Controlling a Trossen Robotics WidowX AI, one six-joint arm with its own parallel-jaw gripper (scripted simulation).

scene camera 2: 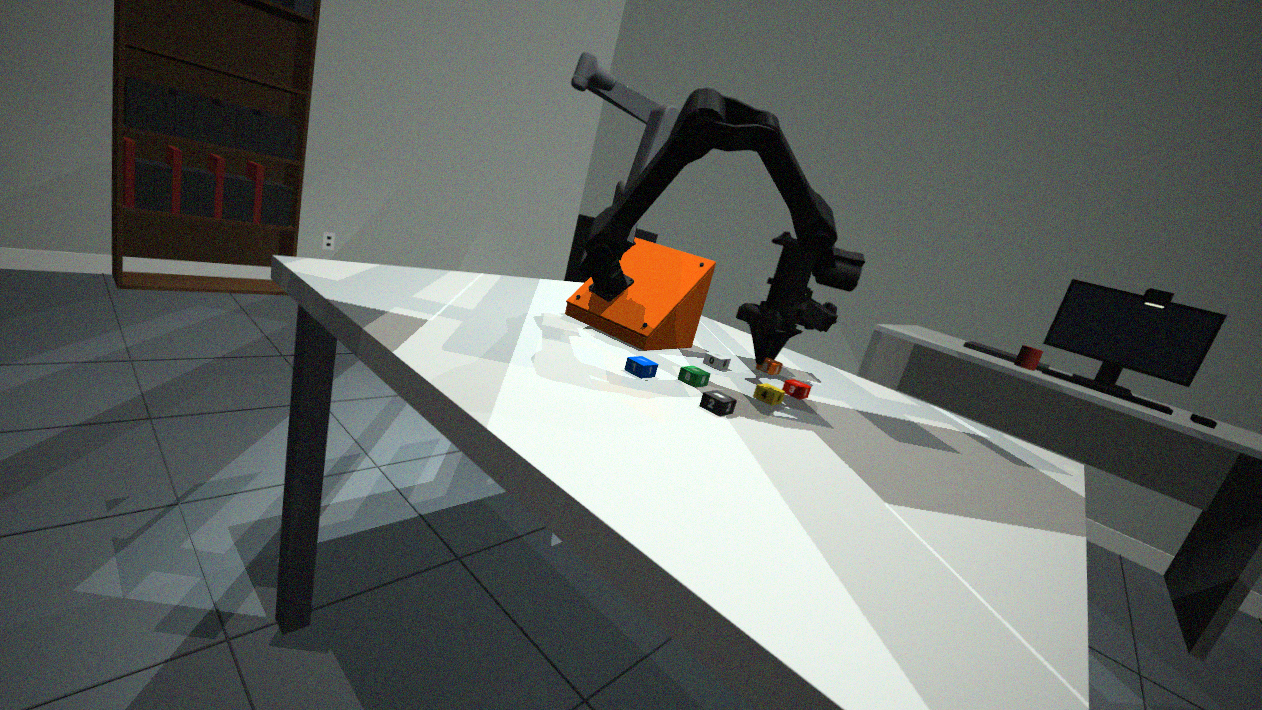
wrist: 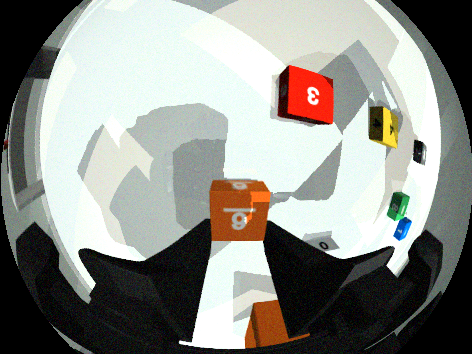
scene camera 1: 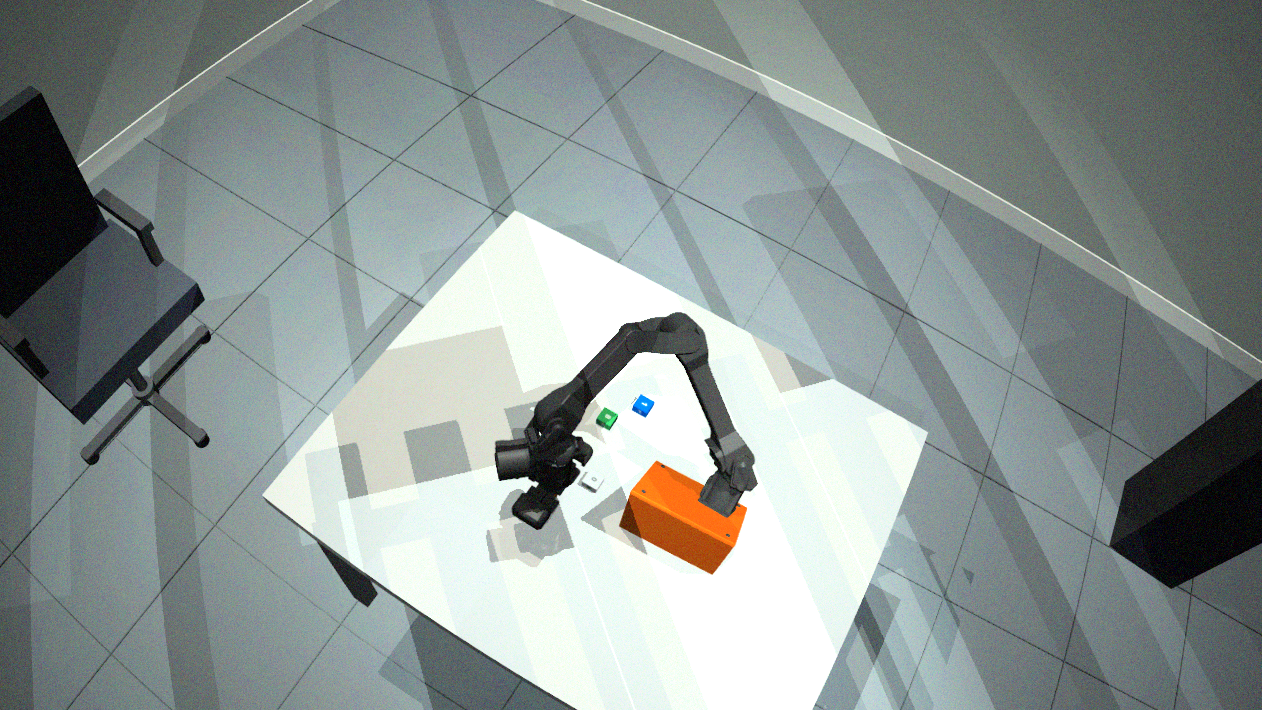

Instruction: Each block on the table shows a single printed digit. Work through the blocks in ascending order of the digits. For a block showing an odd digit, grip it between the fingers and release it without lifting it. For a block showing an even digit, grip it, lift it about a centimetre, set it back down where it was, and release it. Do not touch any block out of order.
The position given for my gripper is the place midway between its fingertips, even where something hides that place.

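Observation:
A yellow block (wrist: 384, 128) is there for me to see, and so is a red block marked 3 (wrist: 306, 96). There is an orange block as well, and I am holding it in my gripper (scene camera 2: 763, 363), (scene camera 1: 550, 498), (wrist: 237, 226).

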